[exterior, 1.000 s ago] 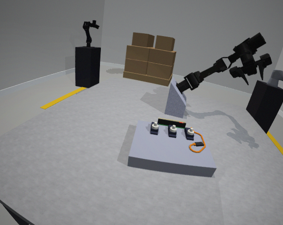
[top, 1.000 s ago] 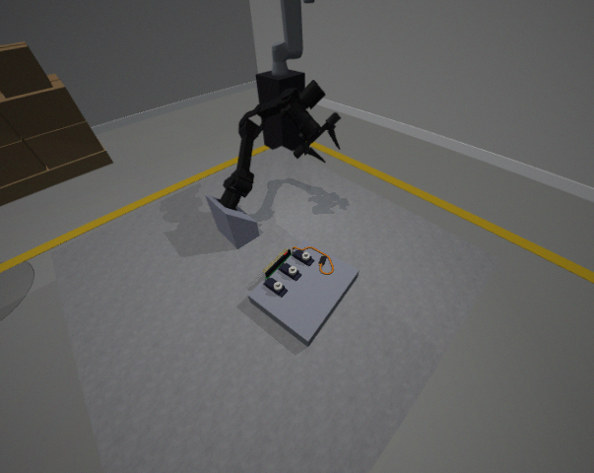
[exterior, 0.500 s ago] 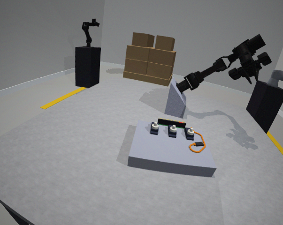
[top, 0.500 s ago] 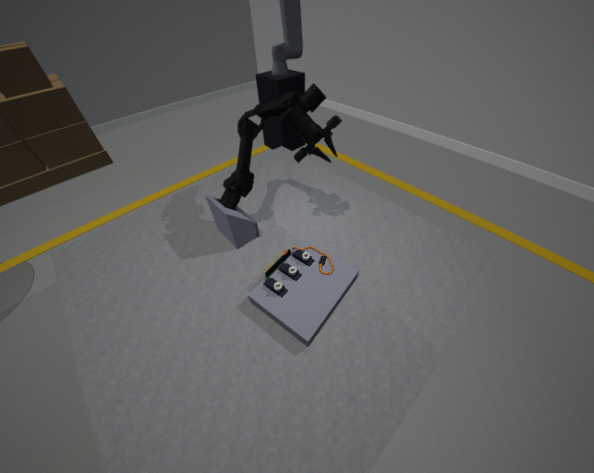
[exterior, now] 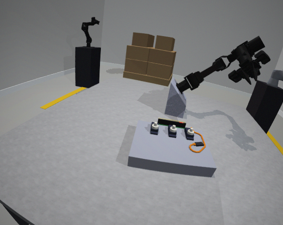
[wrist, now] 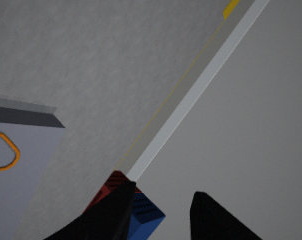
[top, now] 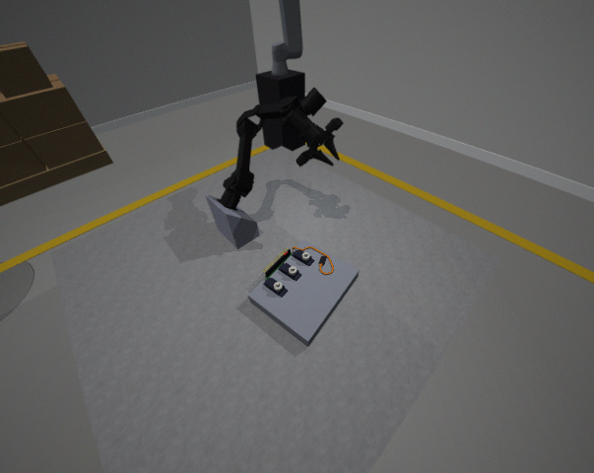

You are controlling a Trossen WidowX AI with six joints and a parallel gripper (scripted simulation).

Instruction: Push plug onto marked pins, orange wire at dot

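Right now the red band is 1 cm ahead of my gripper tip, 25 cm to the right of it and 25 cm below it. Round my gripper tip: grey holder block 17 cm ahead, 27 cm to the right, 30 cm below; then pin row 1 cm ahead, 29 cm to the right, 26 cm below.
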